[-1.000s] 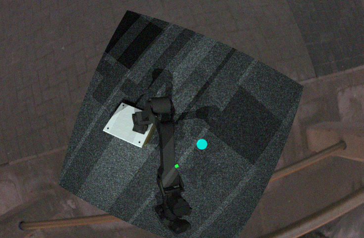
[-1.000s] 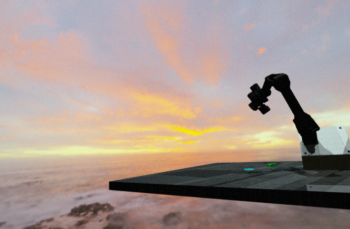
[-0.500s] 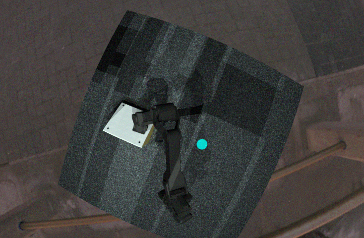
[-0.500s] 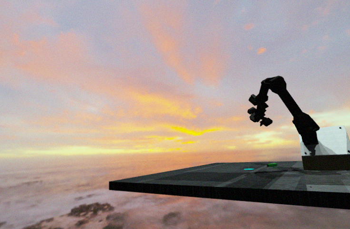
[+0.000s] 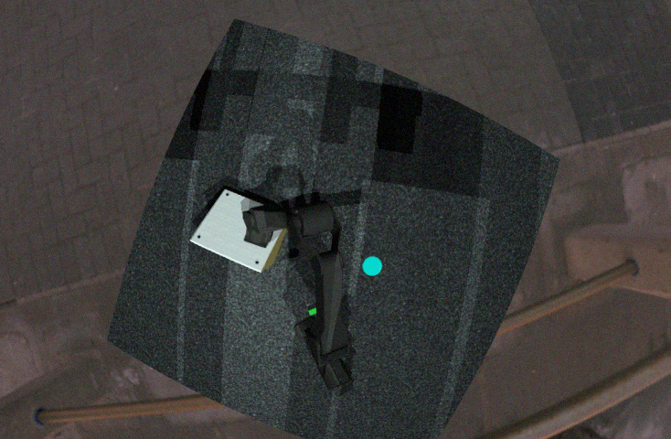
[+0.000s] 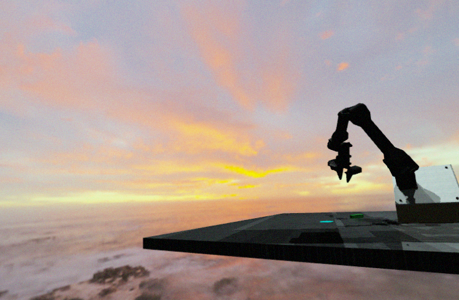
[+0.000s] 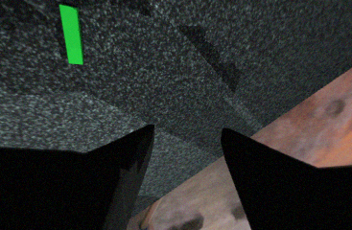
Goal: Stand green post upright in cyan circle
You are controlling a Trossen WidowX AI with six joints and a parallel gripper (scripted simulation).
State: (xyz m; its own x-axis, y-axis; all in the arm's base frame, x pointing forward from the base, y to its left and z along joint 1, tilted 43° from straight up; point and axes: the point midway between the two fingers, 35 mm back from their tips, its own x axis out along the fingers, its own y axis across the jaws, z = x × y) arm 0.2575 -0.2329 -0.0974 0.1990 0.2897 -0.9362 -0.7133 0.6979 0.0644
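My gripper tip is now 18 cm above the green post, 8 cm to the right of it and 5 cm past it. The rest, counted from my gripper tip: cyan circle 26 cm to the left, 19 cm below, 7 cm ahead.
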